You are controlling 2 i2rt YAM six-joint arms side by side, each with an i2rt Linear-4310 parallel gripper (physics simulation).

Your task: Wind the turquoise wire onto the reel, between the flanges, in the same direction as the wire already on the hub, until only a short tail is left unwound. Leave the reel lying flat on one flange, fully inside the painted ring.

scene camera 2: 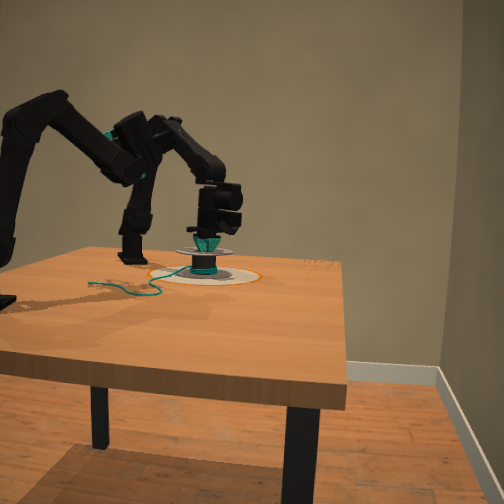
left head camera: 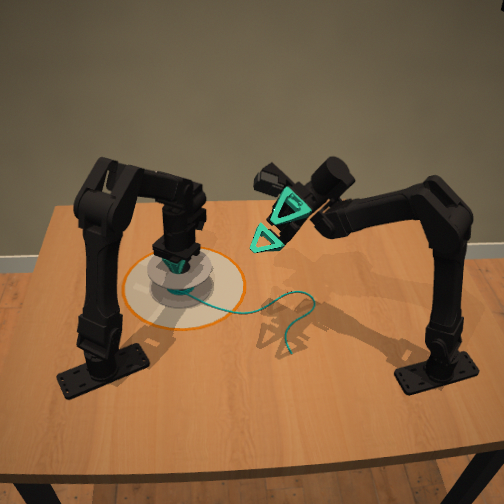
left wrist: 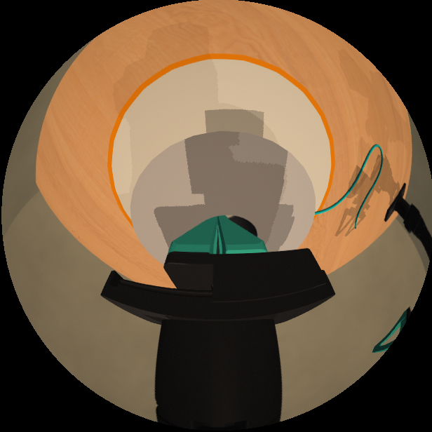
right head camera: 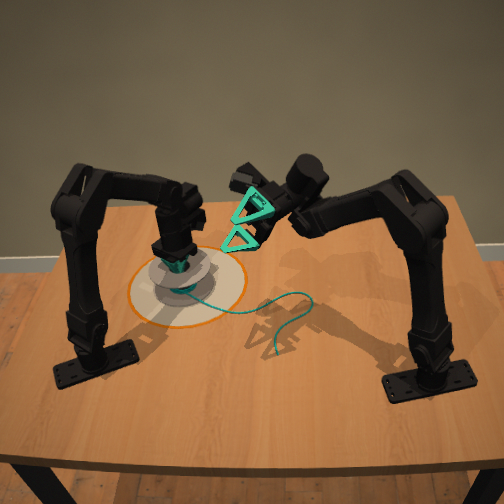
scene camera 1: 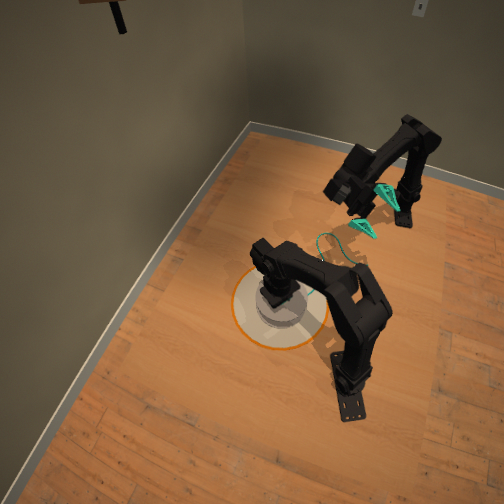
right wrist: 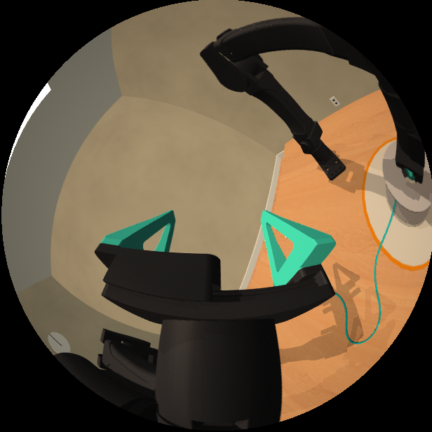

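The grey reel lies flat on one flange inside the painted orange ring. Turquoise wire is coiled low on the hub. Its loose part runs out between the flanges and curves over the table at the right in the head views. My left gripper is shut and empty, pointing down, with its fingertips in the upper flange's centre hole. My right gripper is open and empty, raised above the table.
The wooden table carries both arm bases, the left and the right. The right forearm reaches inward above the table. A wall stands behind the table.
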